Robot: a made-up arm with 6 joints. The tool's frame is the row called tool.
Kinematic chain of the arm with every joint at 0, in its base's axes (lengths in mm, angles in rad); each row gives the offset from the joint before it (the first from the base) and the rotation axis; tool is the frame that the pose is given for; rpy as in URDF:
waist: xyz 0 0 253 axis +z
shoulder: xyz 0 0 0 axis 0 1 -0.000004
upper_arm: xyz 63 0 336 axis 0 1 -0.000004
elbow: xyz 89 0 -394 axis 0 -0.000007 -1
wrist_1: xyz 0 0 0 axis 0 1 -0.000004
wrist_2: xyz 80 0 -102 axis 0 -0.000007 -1
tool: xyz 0 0 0 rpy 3.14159 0 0
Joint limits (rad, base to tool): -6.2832..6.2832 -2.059..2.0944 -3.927..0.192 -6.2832..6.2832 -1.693..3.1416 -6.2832..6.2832
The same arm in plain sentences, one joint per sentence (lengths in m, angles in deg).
The arm has six revolute joints in a row. What follows holds with every joint at zero, and every direction is one of the base frame's. Joint 1 is mounted 0.2530 m along +z from the base frame's origin and rotates about +z, from -360.00 to 360.00 deg. Joint 2 is mounted at the same point as joint 1 and rotates about +y, from -117.97 to 120.00 deg. Joint 3 is mounted 0.0630 m along +x and 0.3360 m along +z from joint 2 and rotates about +y, from -225.00 to 11.00 deg. Joint 4 is mounted 0.0890 m along +x and 0.3940 m along -z from joint 3 and rotates about -z, from -360.00 to 360.00 deg. Joint 5 is mounted at the same point as joint 4 and rotates about +y, from -97.00 to 180.00 deg. Joint 6 is mounted 0.0800 m along +x and 0.1020 m along -z from joint 5 and rotates about -z, from -360.00 to 360.00 deg. The tool frame, which is the frame that the pose is given for, is mounted at the same point as joint 6; its axes are the base frame's turned by roll 180.00, pitch 0.00 and yaw 0.00 deg (as in URDF: about the fixed x, then y, then z).
